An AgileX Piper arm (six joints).
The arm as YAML. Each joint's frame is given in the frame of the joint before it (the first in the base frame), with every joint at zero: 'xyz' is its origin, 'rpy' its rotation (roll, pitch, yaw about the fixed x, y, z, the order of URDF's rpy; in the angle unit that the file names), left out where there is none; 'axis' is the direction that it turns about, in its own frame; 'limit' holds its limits. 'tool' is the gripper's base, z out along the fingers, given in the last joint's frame.
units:
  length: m
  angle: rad
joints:
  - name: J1
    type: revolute
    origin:
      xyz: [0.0, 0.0, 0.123]
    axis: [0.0, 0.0, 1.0]
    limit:
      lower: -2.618
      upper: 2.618
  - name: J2
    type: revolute
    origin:
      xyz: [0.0, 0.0, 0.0]
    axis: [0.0, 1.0, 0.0]
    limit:
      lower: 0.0
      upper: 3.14
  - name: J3
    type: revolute
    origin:
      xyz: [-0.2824, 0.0, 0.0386]
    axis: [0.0, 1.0, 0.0]
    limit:
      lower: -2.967
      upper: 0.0
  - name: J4
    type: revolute
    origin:
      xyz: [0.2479, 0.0, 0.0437]
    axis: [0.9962, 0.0, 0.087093]
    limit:
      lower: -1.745
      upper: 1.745
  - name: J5
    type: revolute
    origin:
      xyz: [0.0, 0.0, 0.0]
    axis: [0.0, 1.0, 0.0]
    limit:
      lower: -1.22
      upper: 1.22
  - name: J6
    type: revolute
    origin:
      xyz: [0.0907, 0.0, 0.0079]
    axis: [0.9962, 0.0, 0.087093]
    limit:
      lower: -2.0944
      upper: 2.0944
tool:
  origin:
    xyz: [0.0, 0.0, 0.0]
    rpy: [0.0, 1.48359, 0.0]
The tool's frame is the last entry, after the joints.
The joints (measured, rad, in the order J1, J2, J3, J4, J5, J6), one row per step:
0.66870 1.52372 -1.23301 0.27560 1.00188 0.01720
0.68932 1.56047 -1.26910 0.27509 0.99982 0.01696
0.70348 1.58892 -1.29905 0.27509 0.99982 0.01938
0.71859 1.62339 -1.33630 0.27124 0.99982 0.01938
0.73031 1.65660 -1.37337 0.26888 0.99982 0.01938
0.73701 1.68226 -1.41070 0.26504 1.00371 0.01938
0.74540 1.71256 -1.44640 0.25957 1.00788 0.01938
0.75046 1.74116 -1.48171 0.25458 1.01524 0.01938
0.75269 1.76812 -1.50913 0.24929 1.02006 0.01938
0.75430 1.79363 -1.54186 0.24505 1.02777 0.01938
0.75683 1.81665 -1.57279 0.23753 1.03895 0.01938
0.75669 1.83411 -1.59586 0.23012 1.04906 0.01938
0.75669 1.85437 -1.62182 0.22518 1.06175 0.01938
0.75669 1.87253 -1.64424 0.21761 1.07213 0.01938
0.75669 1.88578 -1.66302 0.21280 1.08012 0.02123
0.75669 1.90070 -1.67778 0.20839 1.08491 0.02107
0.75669 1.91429 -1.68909 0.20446 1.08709 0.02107
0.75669 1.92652 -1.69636 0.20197 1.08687 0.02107
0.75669 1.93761 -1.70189 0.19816 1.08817 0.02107
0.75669 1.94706 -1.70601 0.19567 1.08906 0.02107
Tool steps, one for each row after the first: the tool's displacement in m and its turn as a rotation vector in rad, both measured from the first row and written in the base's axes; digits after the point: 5 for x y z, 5 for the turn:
0.00383 0.01131 -0.00125 0.00032 -0.00151 0.02039
0.00695 0.01989 -0.00196 0.00161 -0.00168 0.03237
0.01118 0.02978 -0.00292 0.00051 -0.00622 0.04825
0.01571 0.03891 -0.00380 0.00127 -0.01066 0.06043
0.02016 0.04577 -0.00238 0.00371 -0.01901 0.06886
0.02454 0.05338 -0.00332 0.00075 -0.02340 0.07934
0.02916 0.05982 -0.00409 -0.00291 -0.02607 0.08715
0.03385 0.06488 -0.00663 -0.00939 -0.02614 0.09156
0.03861 0.06987 -0.00737 -0.01244 -0.02848 0.09577
0.04254 0.07430 -0.00799 -0.01958 -0.03083 0.10222
0.04601 0.07687 -0.00874 -0.02758 -0.03217 0.10564
0.04965 0.07996 -0.00990 -0.03524 -0.03002 0.10935
0.05305 0.08250 -0.01130 -0.04445 -0.03023 0.11282
0.05562 0.08452 -0.01168 -0.04910 -0.03074 0.11353
0.05829 0.08662 -0.01383 -0.05546 -0.02987 0.11538
0.06070 0.08849 -0.01637 -0.06123 -0.02898 0.11646
0.06273 0.09014 -0.01943 -0.06617 -0.02695 0.11689
0.06446 0.09137 -0.02260 -0.07341 -0.02414 0.11789
0.06586 0.09243 -0.02547 -0.07926 -0.02097 0.11861

